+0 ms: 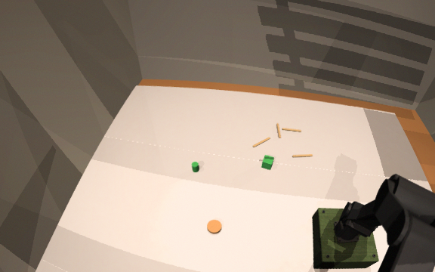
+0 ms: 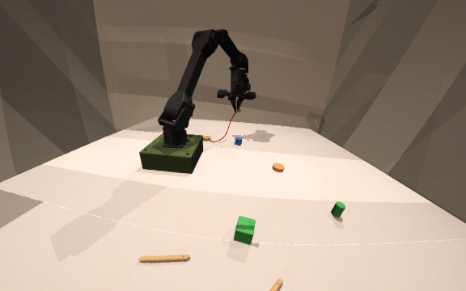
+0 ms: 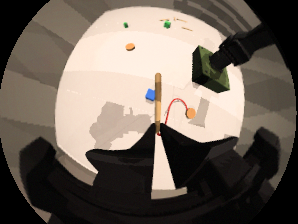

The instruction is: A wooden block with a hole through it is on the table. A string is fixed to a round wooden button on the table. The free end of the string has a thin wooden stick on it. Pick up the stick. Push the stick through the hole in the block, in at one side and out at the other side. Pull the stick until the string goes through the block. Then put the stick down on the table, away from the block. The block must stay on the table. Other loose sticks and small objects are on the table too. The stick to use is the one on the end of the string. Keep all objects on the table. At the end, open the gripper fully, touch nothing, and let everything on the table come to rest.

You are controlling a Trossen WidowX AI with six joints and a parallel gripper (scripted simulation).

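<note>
The small blue block is 130 mm below my gripper tip, 70 mm to the right of it and 10 mm ahead of it. Also, from my gripper tip: green cube (520 mm to the right, 120 mm below, 30 mm behind); thin wooden stick (10 mm to the right, 10 mm above); round wooden button (140 mm behind, 130 mm below, 30 mm to the right).
</note>
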